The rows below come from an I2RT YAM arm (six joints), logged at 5 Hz.
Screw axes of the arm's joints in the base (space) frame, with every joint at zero. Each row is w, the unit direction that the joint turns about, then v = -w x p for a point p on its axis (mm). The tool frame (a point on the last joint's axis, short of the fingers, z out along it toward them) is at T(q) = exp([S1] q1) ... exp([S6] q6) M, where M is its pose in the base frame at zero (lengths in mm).
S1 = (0, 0, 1, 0, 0, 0)
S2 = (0, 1, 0, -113.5, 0, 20)
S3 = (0, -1, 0, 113.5, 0, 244)
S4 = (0, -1, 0, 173.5, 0, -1)
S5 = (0, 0, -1, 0, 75, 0)
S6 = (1, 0, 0, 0, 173.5, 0)
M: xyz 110.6 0 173.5 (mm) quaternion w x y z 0.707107 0 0.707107 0
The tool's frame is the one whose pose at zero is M.
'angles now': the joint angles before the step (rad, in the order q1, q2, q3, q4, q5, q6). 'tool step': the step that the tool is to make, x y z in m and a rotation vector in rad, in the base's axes. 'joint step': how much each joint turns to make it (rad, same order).
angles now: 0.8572, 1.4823, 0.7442, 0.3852, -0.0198, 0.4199
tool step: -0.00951, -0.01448, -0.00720, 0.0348, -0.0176, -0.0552
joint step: -0.0020, -0.0496, -0.0936, 0.0817, 0.0471, 0.0264
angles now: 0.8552, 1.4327, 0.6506, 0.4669, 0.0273, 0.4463
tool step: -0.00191, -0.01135, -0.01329, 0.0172, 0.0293, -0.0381
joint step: -0.0195, -0.0061, -0.0639, 0.0501, 0.0072, 0.0375
